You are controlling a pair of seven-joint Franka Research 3 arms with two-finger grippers.
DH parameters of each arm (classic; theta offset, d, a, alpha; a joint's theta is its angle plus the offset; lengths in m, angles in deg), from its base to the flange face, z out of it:
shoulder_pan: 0 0.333 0 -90
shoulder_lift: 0 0 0 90
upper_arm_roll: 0 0.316 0.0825 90
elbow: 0 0 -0.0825 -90
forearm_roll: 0 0.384 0 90
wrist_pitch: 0 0 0.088 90
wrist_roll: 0 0.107 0 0
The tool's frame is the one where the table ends.
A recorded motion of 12 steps. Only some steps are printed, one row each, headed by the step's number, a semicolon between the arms.
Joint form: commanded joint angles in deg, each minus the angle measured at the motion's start. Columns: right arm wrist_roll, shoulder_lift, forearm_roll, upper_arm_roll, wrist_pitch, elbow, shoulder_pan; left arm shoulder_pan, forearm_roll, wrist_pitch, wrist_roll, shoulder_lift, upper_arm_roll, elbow.
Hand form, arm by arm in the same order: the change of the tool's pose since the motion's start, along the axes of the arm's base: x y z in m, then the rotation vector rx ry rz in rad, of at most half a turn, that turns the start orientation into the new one. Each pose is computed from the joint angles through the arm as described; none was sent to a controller.
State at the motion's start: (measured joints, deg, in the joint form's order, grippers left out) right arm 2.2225 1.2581 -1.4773 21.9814 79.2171 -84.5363 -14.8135; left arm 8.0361 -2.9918 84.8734 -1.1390 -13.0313 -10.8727 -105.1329
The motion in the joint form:
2: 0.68 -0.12 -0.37 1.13 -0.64 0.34 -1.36; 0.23 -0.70 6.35 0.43 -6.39 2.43 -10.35
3: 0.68 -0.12 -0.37 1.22 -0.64 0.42 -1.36; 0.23 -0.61 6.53 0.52 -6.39 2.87 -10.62
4: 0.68 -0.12 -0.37 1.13 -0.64 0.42 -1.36; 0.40 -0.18 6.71 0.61 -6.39 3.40 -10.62
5: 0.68 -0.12 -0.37 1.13 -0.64 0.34 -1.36; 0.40 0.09 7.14 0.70 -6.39 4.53 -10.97
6: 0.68 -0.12 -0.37 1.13 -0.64 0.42 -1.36; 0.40 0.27 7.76 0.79 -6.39 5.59 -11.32
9: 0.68 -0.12 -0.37 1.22 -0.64 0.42 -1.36; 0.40 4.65 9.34 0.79 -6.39 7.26 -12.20
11: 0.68 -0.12 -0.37 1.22 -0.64 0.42 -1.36; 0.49 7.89 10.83 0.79 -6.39 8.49 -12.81
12: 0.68 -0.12 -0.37 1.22 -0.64 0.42 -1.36; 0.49 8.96 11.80 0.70 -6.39 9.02 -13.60
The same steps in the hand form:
2: -0.0016 -0.0031 0.0030 -0.0085 0.0019 -0.0166; -0.0266 0.0220 -0.0244 -0.0070 -0.0423 0.0479
3: -0.0017 -0.0023 0.0036 -0.0083 0.0005 -0.0150; -0.0266 0.0261 -0.0262 -0.0080 -0.0411 0.0537
4: -0.0016 -0.0031 0.0036 -0.0083 0.0005 -0.0166; -0.0263 0.0328 -0.0257 -0.0035 -0.0447 0.0629
5: -0.0016 -0.0031 0.0030 -0.0085 0.0019 -0.0166; -0.0261 0.0433 -0.0276 -0.0051 -0.0469 0.0798
6: -0.0016 -0.0031 0.0036 -0.0083 0.0005 -0.0166; -0.0258 0.0531 -0.0293 -0.0077 -0.0523 0.0957
9: -0.0017 -0.0023 0.0036 -0.0083 0.0005 -0.0150; -0.0256 0.0756 -0.0338 0.0592 -0.0633 0.1113
11: -0.0017 -0.0023 0.0036 -0.0083 0.0005 -0.0150; -0.0253 0.0927 -0.0361 0.1089 -0.0764 0.1220
12: -0.0017 -0.0023 0.0036 -0.0083 0.0005 -0.0150; -0.0255 0.0990 -0.0411 0.1244 -0.0785 0.1272

